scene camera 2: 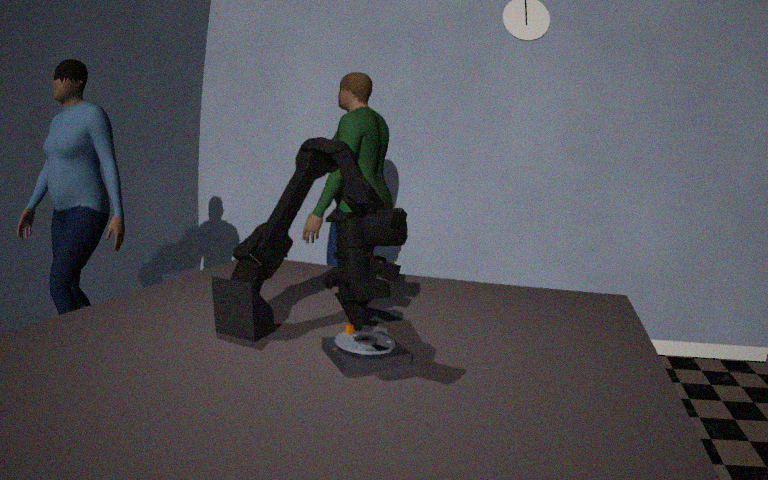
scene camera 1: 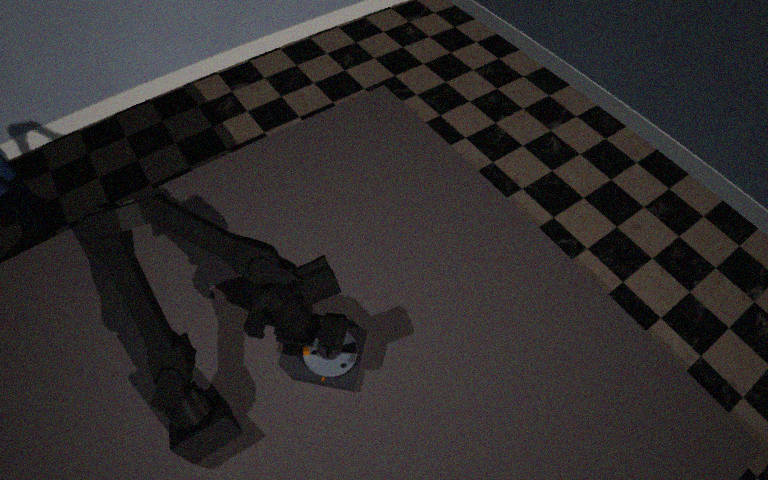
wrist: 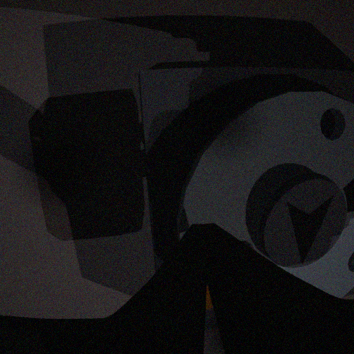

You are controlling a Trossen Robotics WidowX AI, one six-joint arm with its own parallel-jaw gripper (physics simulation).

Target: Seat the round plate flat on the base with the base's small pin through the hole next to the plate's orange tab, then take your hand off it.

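Seen in the pictures: gripper, fingertip midpoint: point(scene camera 2: 357, 330) point(scene camera 1: 307, 343); arm's base at its link origin: point(scene camera 2: 240, 292) point(scene camera 1: 195, 421).
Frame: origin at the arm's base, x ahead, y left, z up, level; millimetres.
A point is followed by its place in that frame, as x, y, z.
Observation:
The pale round plate point(scene camera 1: 334, 369) {260, -13, -48} point(scene camera 2: 352, 348) {273, -23, -48} point(wrist: 225, 155) lies over the dark square base point(scene camera 1: 350, 384) {275, -49, -62} point(scene camera 2: 351, 367) {285, -49, -71} point(wrist: 167, 87), looking near level; a dark gap or shadow borders it in the wrist view. The base's round hub point(wrist: 325, 215), with a dark arrow, shows through the centre hole. The plate's orange tab point(scene camera 1: 306, 351) {228, 41, -35} point(scene camera 2: 349, 328) {231, 41, -39} point(wrist: 209, 301) is on the side toward the arm, seen between the fingers in the wrist view. My gripper point(scene camera 1: 328, 355) point(scene camera 2: 360, 324) {238, 60, -48} point(wrist: 202, 234) is shut and empty, low over the plate near the tab. The small pin is hidden; its hole cannot be made out.
A small orange mark point(scene camera 1: 323, 378) {235, -14, -61} point(scene camera 2: 334, 349) {233, -17, -61} is on the base beside the plate. The arm's block-shaped mount point(scene camera 1: 206, 433) {13, -35, 15} point(scene camera 2: 232, 308) {6, -36, -24} stands on the table point(scene camera 1: 481, 339) {556, -89, -86} point(scene camera 2: 169, 407) {124, -320, -86}, left of the base. Two people point(scene camera 2: 79, 158) point(scene camera 2: 362, 135) stand beyond the table.

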